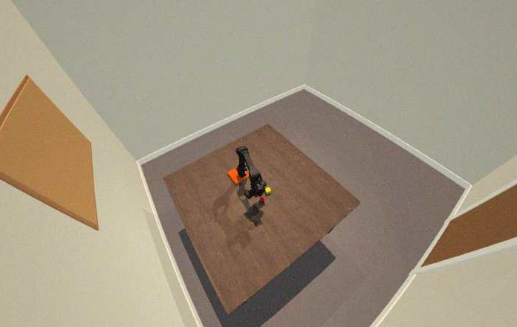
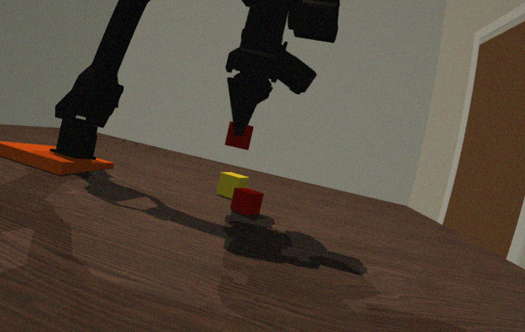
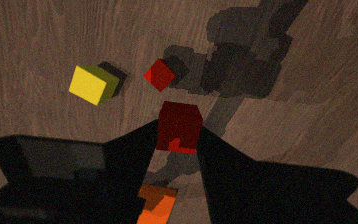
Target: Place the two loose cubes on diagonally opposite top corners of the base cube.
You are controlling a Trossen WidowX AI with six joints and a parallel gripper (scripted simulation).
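Right now the yellow base cube is 2 cm behind my gripper tip, 13 cm to the left of it and 9 cm below it.
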